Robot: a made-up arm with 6 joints.
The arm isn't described. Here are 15 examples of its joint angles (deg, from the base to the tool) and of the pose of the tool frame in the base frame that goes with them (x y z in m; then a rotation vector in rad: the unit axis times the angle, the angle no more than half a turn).
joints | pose
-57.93 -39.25 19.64 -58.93 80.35 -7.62 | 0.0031 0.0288 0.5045 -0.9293 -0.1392 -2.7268
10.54 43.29 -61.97 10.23 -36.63 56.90 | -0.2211 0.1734 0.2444 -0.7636 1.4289 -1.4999
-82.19 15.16 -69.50 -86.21 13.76 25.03 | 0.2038 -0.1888 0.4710 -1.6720 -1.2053 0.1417
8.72 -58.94 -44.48 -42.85 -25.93 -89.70 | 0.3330 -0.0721 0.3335 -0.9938 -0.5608 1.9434
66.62 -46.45 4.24 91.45 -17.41 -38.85 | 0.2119 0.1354 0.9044 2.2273 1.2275 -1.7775
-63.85 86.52 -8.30 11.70 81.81 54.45 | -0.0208 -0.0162 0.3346 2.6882 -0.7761 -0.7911
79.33 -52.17 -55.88 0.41 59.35 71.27 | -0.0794 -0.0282 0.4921 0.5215 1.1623 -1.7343
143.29 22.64 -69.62 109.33 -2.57 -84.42 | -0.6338 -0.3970 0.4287 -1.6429 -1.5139 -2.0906
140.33 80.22 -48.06 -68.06 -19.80 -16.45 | -0.0301 0.3372 0.4301 0.7665 -2.2587 1.4946
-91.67 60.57 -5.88 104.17 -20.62 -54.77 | -0.4428 0.3915 0.4752 2.1962 -0.8880 1.8095
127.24 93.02 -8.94 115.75 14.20 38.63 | 0.0921 -0.3618 0.3735 -2.1773 -1.2107 0.2560
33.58 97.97 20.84 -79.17 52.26 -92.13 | -0.3667 -0.1898 0.1159 1.2821 1.7675 1.7808
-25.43 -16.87 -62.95 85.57 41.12 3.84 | 0.0660 -0.0437 0.8249 -0.4396 2.4178 -0.1027
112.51 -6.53 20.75 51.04 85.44 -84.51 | 0.1705 -0.1591 0.6854 0.4143 -1.3870 0.7648
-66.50 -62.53 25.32 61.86 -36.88 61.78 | -0.0412 0.2672 0.8044 1.6587 -0.1566 -0.0948
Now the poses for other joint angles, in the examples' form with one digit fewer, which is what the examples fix.
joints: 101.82 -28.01 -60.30 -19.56 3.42 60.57
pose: -0.044 -0.033 0.282 0.310 1.185 -2.796
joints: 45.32 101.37 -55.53 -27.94 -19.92 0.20
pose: -0.267 0.121 0.610 -2.148 1.895 -0.675
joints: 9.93 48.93 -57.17 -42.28 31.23 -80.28
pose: -0.267 0.140 0.422 2.259 0.562 1.157
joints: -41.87 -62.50 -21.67 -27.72 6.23 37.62
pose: 0.157 -0.095 0.364 -0.019 -0.218 -1.452
